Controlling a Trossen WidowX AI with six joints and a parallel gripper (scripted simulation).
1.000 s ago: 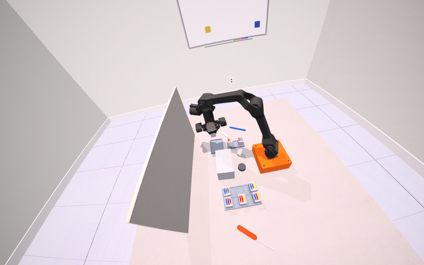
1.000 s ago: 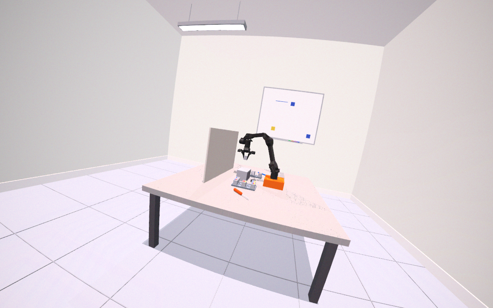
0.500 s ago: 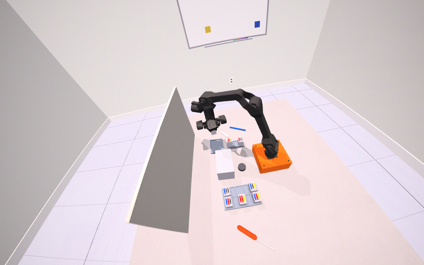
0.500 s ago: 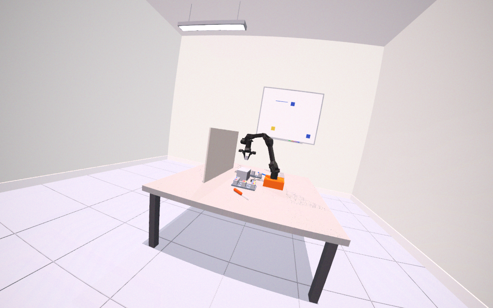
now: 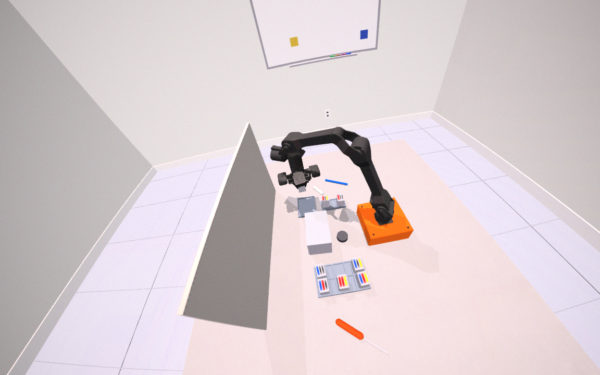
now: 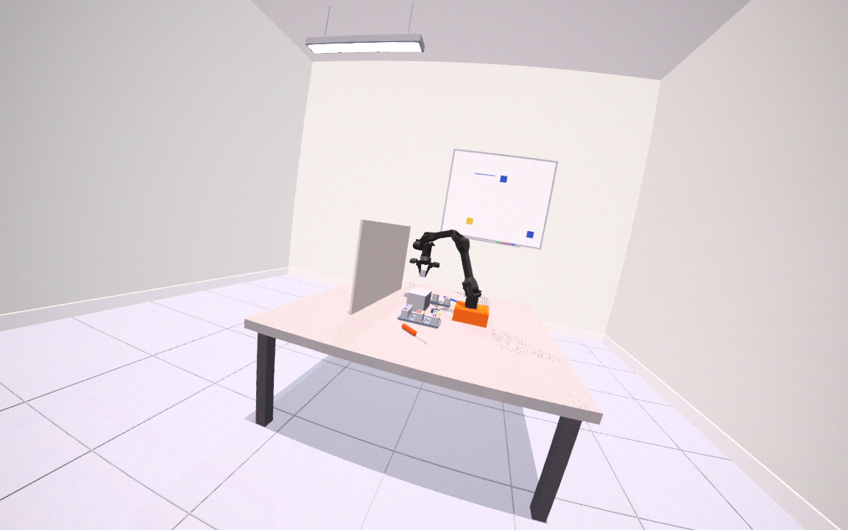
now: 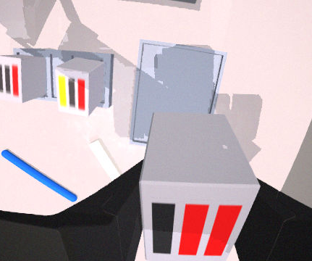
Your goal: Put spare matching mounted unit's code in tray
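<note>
Right now my gripper tip is 150 mm above the grey tray. Round my gripper tip: grey spare block (30 mm above); then small holder (140 mm behind, 20 mm to the left, 140 mm below); then white mounted unit (40 mm behind, 200 mm to the left, 100 mm below).
</note>
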